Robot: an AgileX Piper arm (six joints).
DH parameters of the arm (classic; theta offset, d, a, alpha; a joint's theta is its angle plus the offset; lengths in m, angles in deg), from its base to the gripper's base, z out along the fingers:
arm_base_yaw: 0 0.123 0 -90
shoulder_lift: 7.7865 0 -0.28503 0
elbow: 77.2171 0 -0.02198 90
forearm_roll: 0 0.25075 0 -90
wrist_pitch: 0 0 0 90
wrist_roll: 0 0.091 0 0
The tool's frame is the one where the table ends.
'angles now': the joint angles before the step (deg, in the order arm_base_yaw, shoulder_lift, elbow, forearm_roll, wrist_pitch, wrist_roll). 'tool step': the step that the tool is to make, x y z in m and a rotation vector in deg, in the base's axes. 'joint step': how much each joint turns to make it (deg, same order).
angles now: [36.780 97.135 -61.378 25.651 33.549 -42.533]
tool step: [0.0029 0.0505 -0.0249 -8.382 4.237 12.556]
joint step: [6.084 10.982 -11.166 -6.459 9.527 -0.080]
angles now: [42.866 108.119 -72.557 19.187 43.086 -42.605]
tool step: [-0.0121 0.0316 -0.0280 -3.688 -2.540 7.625]
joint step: [5.372 5.586 -2.281 -4.589 -2.469 -0.445]
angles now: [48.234 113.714 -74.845 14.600 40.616 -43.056]
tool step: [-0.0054 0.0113 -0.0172 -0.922 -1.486 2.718]
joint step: [1.981 2.627 -0.041 -1.464 -2.869 -0.482]
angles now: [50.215 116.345 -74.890 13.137 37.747 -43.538]
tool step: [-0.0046 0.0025 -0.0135 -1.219 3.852 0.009]
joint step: [0.276 2.069 -0.251 2.757 1.808 -1.096]
